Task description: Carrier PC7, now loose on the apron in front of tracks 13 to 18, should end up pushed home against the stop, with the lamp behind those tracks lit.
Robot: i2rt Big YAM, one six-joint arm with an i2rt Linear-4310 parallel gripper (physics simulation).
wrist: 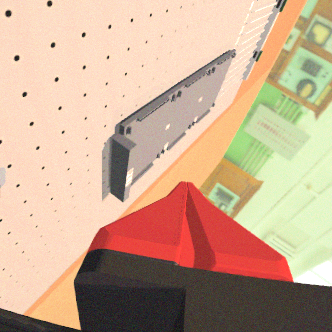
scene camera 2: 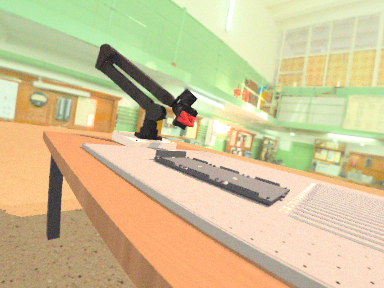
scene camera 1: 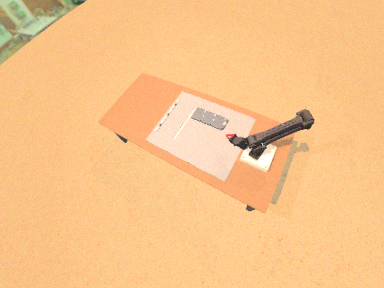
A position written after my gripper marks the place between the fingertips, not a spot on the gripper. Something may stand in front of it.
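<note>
There's a carrier PC7 (scene camera 2: 260, 190) (wrist: 159, 124) that I can see, and my gripper (wrist: 183, 191) is shut, holding nothing.
</note>
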